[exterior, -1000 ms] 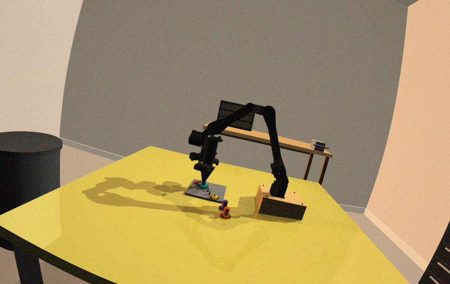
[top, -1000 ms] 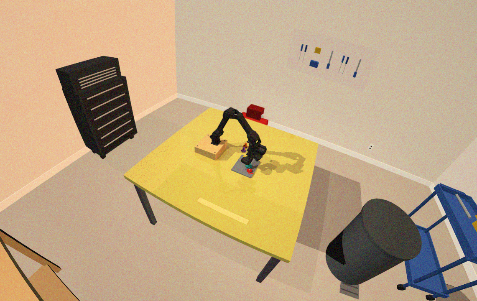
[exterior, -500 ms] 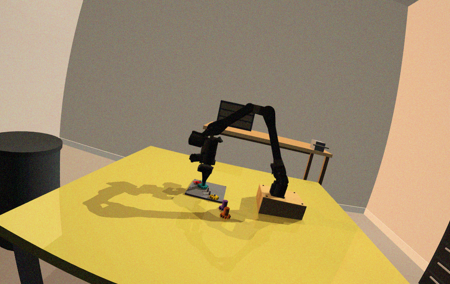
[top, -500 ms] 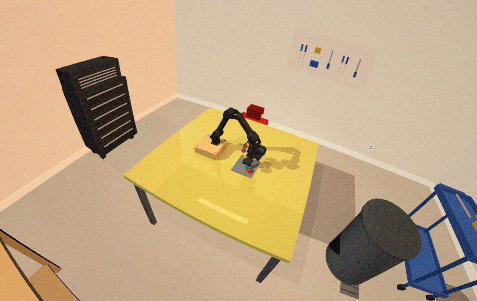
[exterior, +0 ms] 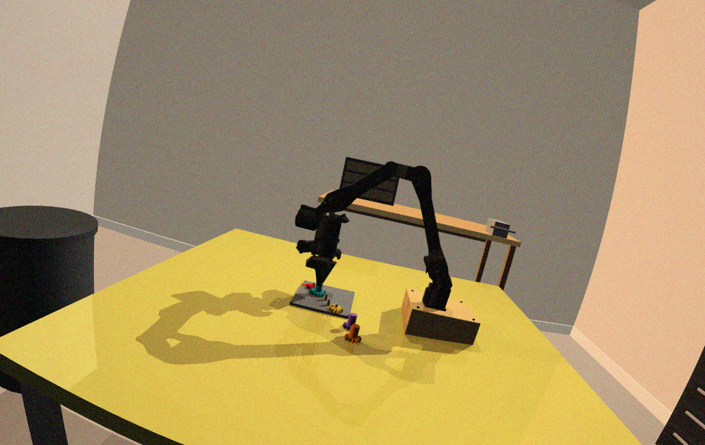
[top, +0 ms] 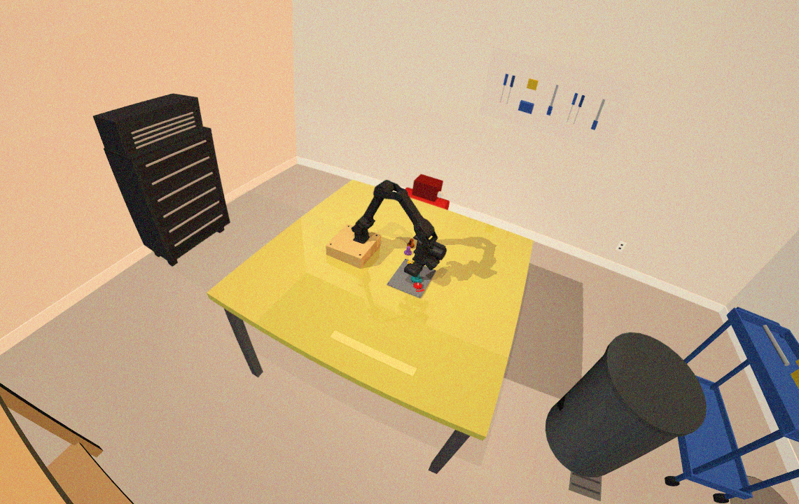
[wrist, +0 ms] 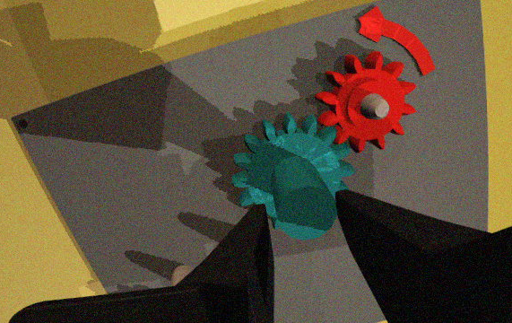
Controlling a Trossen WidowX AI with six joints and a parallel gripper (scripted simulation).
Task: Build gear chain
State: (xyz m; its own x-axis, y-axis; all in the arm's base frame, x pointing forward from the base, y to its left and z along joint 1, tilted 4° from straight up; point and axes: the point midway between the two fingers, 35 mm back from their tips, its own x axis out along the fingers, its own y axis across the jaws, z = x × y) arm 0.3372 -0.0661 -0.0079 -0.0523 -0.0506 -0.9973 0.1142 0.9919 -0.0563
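My gripper tip is 2 cm above the teal gear. Also, from my gripper tip: red gear 2 cm ahead, 4 cm to the right, 2 cm below; then grey board 2 cm behind, 1 cm to the left, 3 cm below; then yellow gear 6 cm behind, 9 cm to the left, 2 cm below.
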